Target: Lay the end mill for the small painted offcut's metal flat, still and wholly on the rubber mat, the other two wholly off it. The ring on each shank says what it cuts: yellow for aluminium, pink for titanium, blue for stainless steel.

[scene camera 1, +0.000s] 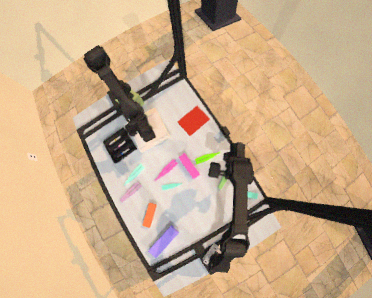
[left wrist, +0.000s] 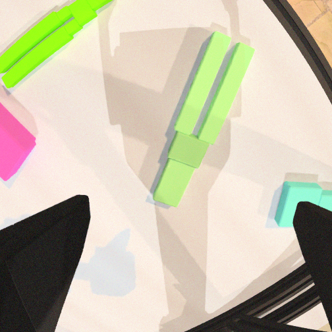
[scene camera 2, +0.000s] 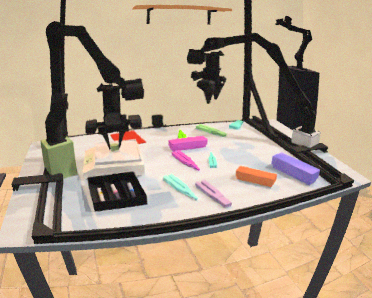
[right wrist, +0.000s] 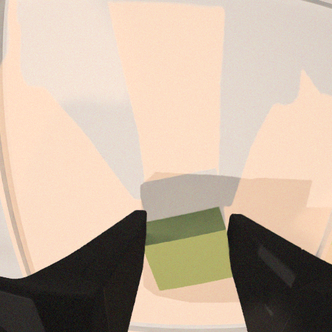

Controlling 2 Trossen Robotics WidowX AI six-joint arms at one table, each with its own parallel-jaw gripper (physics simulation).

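Places are measured from the left arm's base along level axes (x left, y down, z back), in metres.
Pixels of known places: left gripper, between the fingertips: (scene camera 2: 212,101); right gripper, between the fingertips: (scene camera 2: 114,148); left arm's base, origin of its link: (scene camera 1: 217,259) (scene camera 2: 307,130); right arm's base, origin of its link: (scene camera 2: 56,140).
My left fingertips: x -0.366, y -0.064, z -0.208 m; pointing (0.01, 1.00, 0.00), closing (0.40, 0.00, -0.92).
Note:
Ahead of a thing's pixels: the offset from my left fingertips to its middle. Level surfaces: height alone.
The small olive-green offcut {dx +0.016, dy +0.076, dz -0.468 m} (scene camera 2: 114,146) (right wrist: 190,260) is between the fingers of my right gripper (right wrist: 187,223), which is shut on it over the pan of the cream scale {dx +0.026, dy +0.109, dz -0.486 m} (scene camera 1: 159,122) (scene camera 2: 120,169); whether it touches the pan I cannot tell. The flat red rubber mat {dy +0.135 m} (scene camera 1: 193,120) (scene camera 2: 129,136) lies behind the scale in scene camera 2. The black tray {dx +0.196, dy +0.123, dz -0.573 m} (scene camera 1: 107,145) (scene camera 2: 122,201) holds three end mills, one per slot: one with a yellowish ring {dx +0.190, dy +0.129, dz -0.617 m} (scene camera 2: 101,194), one pinkish {dx +0.197, dy +0.129, dz -0.572 m} (scene camera 2: 115,190), one blue {dx +0.217, dy +0.129, dz -0.529 m} (scene camera 2: 131,188). My left gripper (scene camera 2: 212,100) (left wrist: 197,211) is open and empty, high above the table.
A light green clamp-like piece (left wrist: 189,149) lies below my left gripper, beside a bright green one {dx -0.037, dy +0.132, dz -0.127 m} (scene camera 1: 206,158) and a teal one {dx +0.004, dy +0.130, dz +0.167 m} (scene camera 1: 252,195). A magenta block {dx +0.061, dy +0.122, dz -0.181 m} (scene camera 2: 188,143), an orange block {dx +0.395, dy +0.123, dz -0.198 m} (scene camera 2: 256,176) and a purple block {dx +0.463, dy +0.116, dz -0.056 m} (scene camera 2: 295,168) lie on the table with several other pieces.

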